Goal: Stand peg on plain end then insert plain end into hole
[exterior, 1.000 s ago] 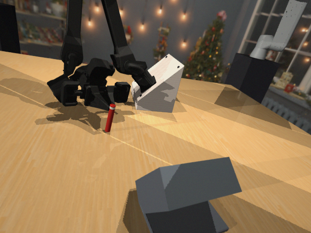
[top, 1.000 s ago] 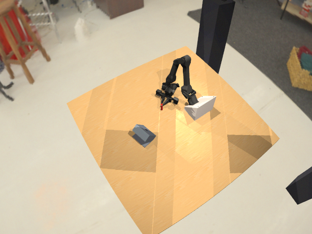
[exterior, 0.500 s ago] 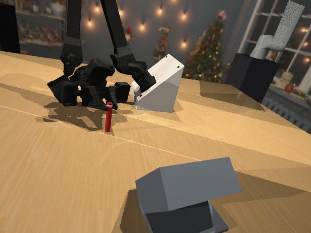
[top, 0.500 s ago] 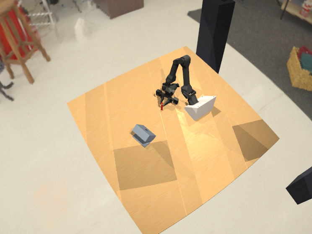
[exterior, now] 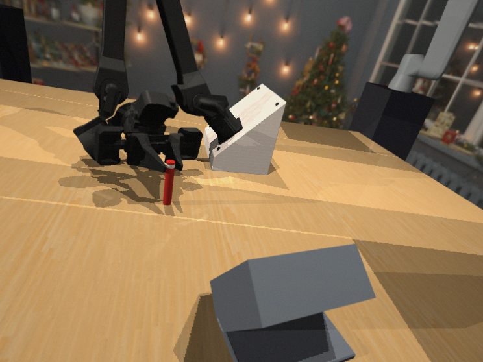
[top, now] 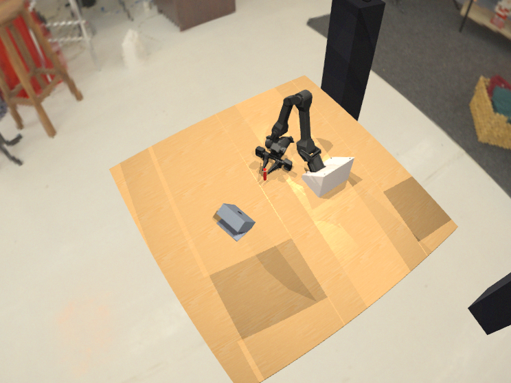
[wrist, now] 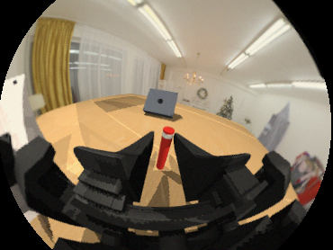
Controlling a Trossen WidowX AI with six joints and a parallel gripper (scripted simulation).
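Right now the red peg is 10 mm below my gripper tip and 10 mm behind it. The rest, counted from my gripper tip: grey sloped panel 230 mm ahead, 130 mm to the left, 20 mm below.
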